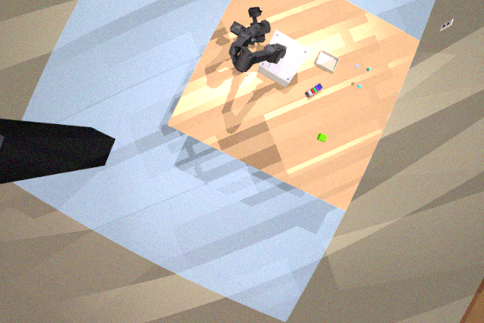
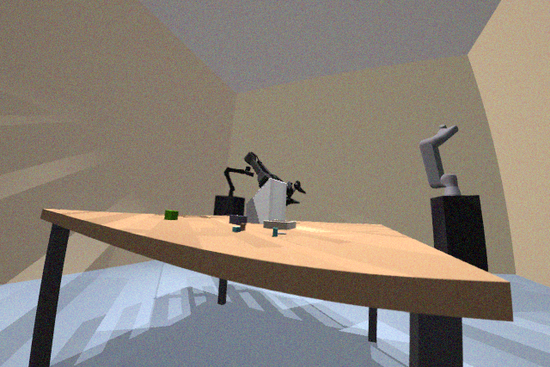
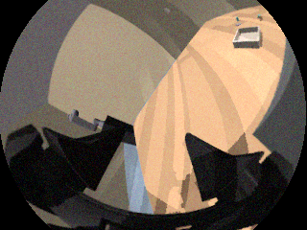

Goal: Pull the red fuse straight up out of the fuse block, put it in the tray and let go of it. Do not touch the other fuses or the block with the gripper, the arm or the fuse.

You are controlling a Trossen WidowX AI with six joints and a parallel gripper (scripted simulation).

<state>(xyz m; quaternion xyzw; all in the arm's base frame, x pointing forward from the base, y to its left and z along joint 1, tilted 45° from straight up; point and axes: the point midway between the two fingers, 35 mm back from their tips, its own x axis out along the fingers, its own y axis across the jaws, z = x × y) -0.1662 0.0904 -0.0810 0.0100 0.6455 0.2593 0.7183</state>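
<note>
My gripper tip is now 450 mm short of the red fuse, 220 mm to the left of it and 140 mm above it. The rest, counted from my gripper tip: pale tray 470 mm ahead, 10 mm to the left, 160 mm below.
</note>
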